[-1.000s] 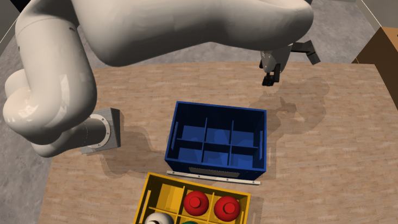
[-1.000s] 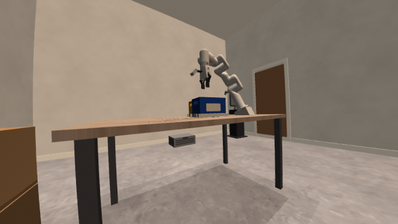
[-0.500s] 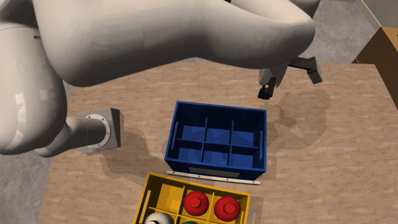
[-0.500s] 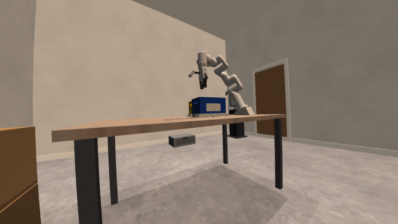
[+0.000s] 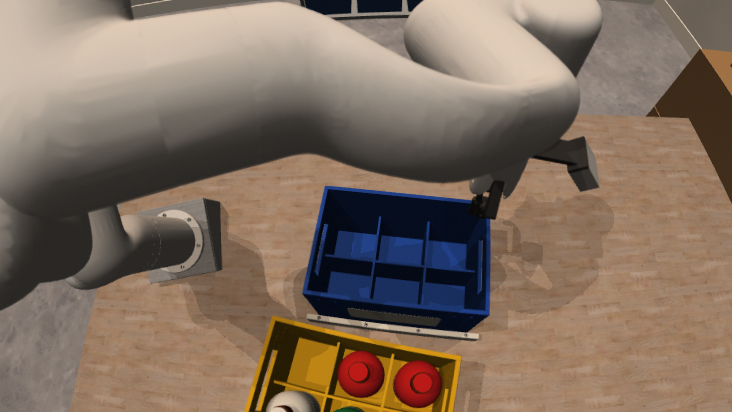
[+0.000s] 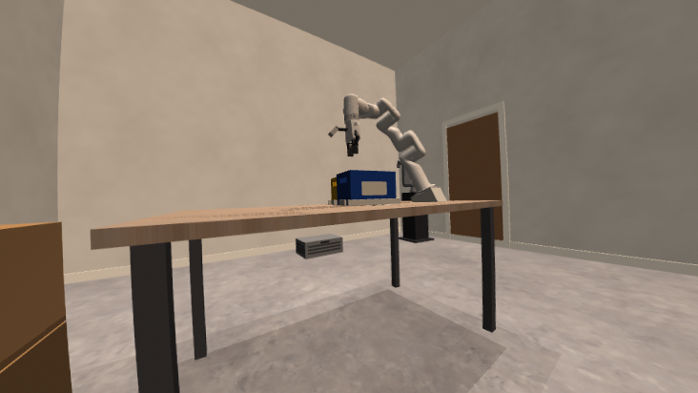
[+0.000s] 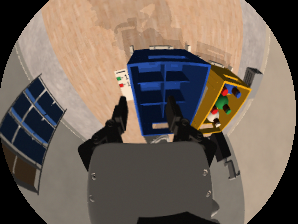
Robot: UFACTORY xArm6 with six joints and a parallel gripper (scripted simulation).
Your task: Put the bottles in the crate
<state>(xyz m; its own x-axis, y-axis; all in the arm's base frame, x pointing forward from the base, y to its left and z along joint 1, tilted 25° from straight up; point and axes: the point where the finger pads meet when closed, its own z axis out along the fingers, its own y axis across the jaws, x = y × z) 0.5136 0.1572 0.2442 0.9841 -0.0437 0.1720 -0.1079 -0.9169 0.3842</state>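
Now: hand 330 mm to the left of the green-capped bottle, 190 mm above it and 160 mm past it. Round my hand: pick list (270 mm below, 110 mm behind, 100 mm to the left); then red bottle (250 mm to the right, 190 mm below, 60 mm behind); then blue crate (190 mm below, 100 mm behind, 50 mm to the right).
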